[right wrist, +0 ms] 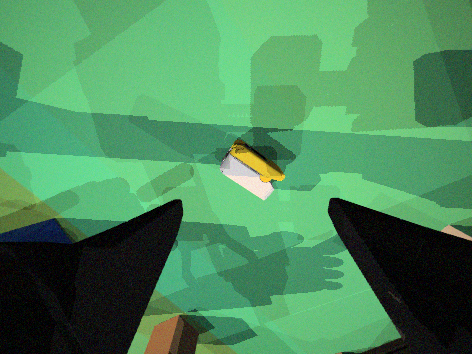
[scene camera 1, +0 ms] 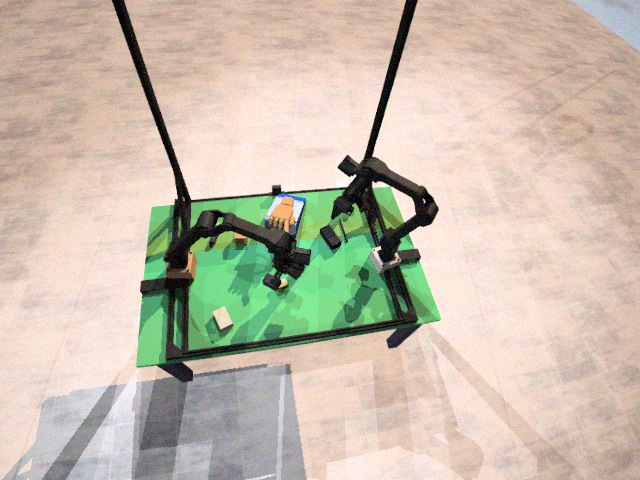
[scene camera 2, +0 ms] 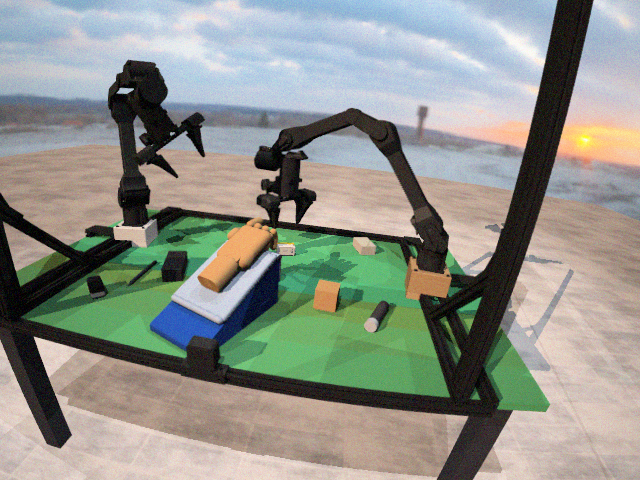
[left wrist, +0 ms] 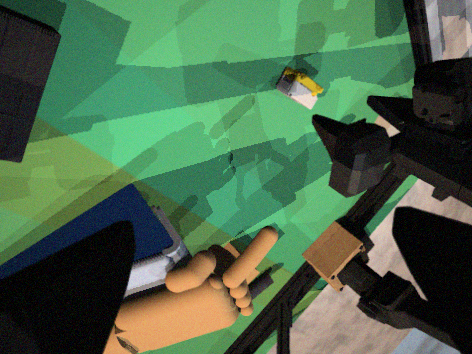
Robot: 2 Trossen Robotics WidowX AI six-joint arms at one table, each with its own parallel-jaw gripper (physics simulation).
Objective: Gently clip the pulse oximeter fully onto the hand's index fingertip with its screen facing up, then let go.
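Pixels of known places: left gripper, between the fingertips: [scene camera 1: 334, 215] [scene camera 2: 191, 167] [left wrist: 264, 227]; right gripper, between the fingertips: [right wrist: 255, 205] [scene camera 1: 281, 276] [scene camera 2: 286, 226] [left wrist: 341, 108]; left arm's base, origin of its link: [scene camera 1: 386, 254] [scene camera 2: 135, 223]; right arm's base, origin of its link: [scene camera 1: 179, 261] [scene camera 2: 430, 266] [left wrist: 350, 269].
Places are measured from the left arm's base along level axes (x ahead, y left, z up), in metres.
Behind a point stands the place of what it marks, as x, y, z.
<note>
The white, grey and yellow pulse oximeter [scene camera 1: 282, 284] @(0.472, -0.036, -0.026) [scene camera 2: 286, 249] @(0.476, -0.060, -0.037) [left wrist: 300, 89] @(0.459, -0.047, -0.028) [right wrist: 252, 170] @(0.472, -0.040, -0.027) lies on the green table, apart from the hand; I cannot make out its screen. The tan hand [scene camera 1: 284, 209] @(0.362, -0.322, 0.083) [scene camera 2: 242, 248] @(0.374, -0.338, 0.080) [left wrist: 175, 310] @(0.350, -0.291, 0.089) rests on a sloped support, its index finger [left wrist: 251, 256] sticking out past the curled fingers. My right gripper [scene camera 2: 285, 222] @(0.471, -0.044, 0.032) [left wrist: 341, 108] @(0.471, -0.044, 0.032) [right wrist: 255, 205] @(0.471, -0.044, 0.032) is open and empty, pointing down above the table near the oximeter, which shows between and beyond its fingertips in the right wrist view. My left gripper [scene camera 2: 190, 165] @(0.220, -0.140, 0.207) [left wrist: 264, 227] @(0.220, -0.140, 0.207) is open and empty, high above the table.
The blue wedge [scene camera 2: 248, 304] @(0.393, -0.408, -0.009) [left wrist: 130, 220] @(0.325, -0.263, -0.005) carries a pale pad under the hand. An orange block [scene camera 2: 326, 296] @(0.558, -0.348, -0.021) [right wrist: 172, 337] @(0.548, -0.294, -0.029), a dark cylinder [scene camera 2: 376, 316] @(0.660, -0.406, -0.033), a black box [scene camera 1: 330, 236] @(0.187, -0.186, -0.025) [scene camera 2: 174, 266] @(0.193, -0.230, -0.025), a pen [scene camera 2: 142, 272] @(0.104, -0.221, -0.052) and a cream block [scene camera 1: 222, 318] @(0.738, 0.020, -0.029) [scene camera 2: 364, 245] @(0.727, -0.017, -0.029) lie around.
</note>
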